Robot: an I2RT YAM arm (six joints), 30 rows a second.
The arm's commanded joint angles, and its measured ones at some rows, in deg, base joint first. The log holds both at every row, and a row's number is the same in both.
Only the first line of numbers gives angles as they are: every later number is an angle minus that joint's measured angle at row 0.
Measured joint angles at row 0:
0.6, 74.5, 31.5, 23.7, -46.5, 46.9
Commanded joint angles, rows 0 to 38:
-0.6, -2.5, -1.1, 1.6, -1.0, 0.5
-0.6, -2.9, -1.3, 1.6, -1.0, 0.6
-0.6, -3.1, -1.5, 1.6, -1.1, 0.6
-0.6, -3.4, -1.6, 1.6, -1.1, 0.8
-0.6, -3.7, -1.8, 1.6, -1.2, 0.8
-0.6, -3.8, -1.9, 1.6, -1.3, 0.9
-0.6, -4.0, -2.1, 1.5, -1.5, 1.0
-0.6, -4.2, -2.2, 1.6, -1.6, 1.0
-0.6, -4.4, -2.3, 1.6, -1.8, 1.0
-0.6, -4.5, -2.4, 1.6, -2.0, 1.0
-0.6, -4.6, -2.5, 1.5, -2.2, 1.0
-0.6, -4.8, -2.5, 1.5, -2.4, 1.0
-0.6, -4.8, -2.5, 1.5, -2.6, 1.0
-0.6, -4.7, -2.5, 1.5, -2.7, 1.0
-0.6, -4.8, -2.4, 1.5, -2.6, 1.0
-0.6, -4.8, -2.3, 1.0, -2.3, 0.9
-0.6, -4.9, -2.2, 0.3, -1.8, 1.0
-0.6, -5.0, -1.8, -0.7, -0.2, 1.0
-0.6, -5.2, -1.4, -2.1, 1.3, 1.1
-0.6, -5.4, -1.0, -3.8, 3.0, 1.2
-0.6, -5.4, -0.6, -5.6, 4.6, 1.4
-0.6, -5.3, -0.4, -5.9, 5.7, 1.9
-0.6, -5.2, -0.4, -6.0, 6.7, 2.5
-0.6, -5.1, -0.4, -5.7, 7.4, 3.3
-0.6, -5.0, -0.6, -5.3, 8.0, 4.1
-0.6, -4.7, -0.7, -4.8, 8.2, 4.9
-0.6, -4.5, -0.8, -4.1, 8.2, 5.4
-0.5, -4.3, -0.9, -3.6, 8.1, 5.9
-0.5, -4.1, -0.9, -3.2, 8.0, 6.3
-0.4, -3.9, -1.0, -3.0, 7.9, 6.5
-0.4, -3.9, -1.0, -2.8, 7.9, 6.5
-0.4, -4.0, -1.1, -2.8, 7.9, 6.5
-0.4, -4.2, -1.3, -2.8, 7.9, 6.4
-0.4, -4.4, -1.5, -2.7, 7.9, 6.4
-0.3, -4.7, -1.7, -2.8, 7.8, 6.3
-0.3, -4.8, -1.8, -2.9, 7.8, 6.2
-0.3, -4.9, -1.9, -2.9, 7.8, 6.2
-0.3, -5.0, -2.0, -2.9, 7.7, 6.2
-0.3, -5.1, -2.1, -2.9, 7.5, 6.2
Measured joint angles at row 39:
0.0, -4.2, -2.4, -4.0, 7.2, 5.7
